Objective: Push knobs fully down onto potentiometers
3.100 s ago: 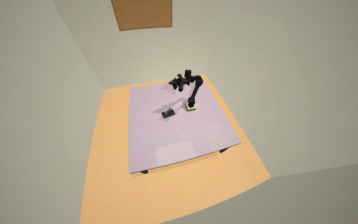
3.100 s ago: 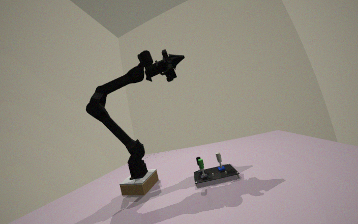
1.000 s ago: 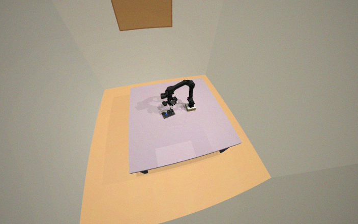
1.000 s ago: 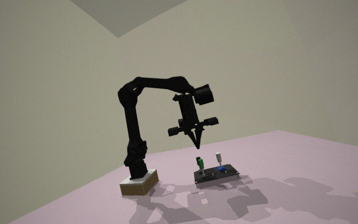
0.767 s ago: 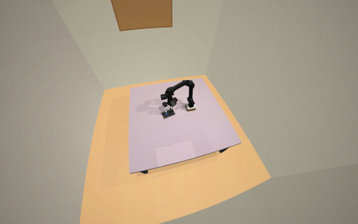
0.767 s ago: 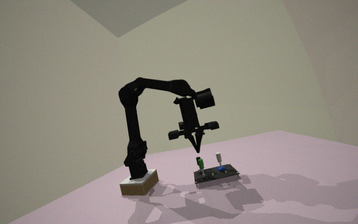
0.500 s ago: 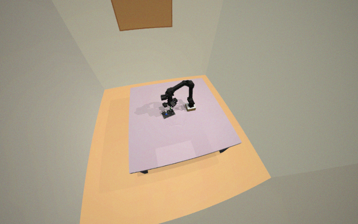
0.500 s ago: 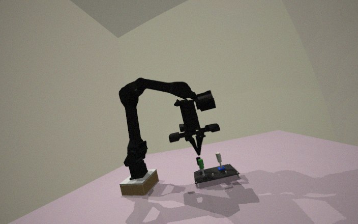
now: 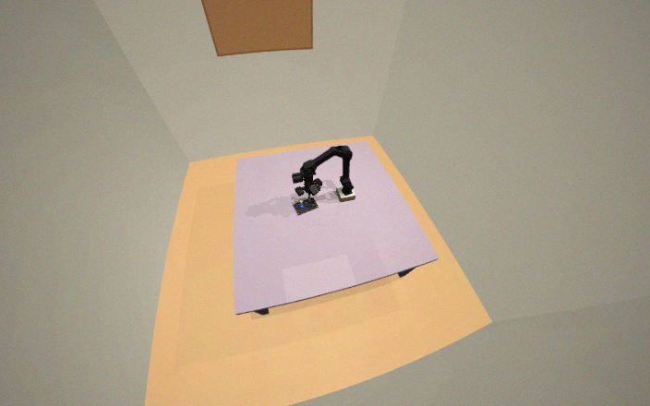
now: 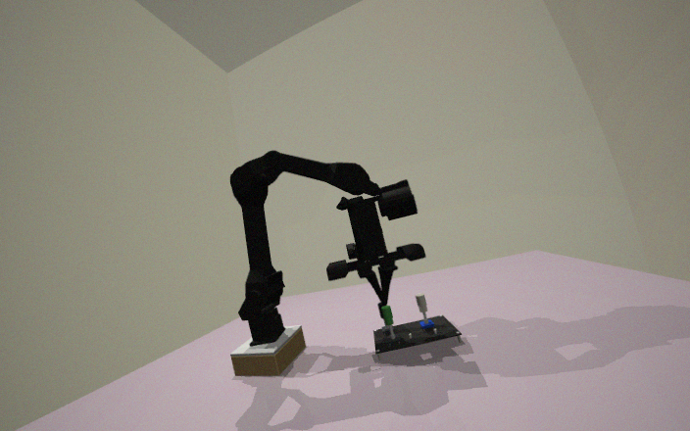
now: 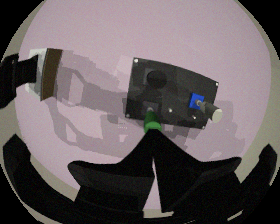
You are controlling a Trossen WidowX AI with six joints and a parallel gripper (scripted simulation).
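Now: gripper tip 20 mm above the green knob. The rest, counted from my gripper tip: white knob (70 mm ahead, 30 mm to the left, 20 mm below).
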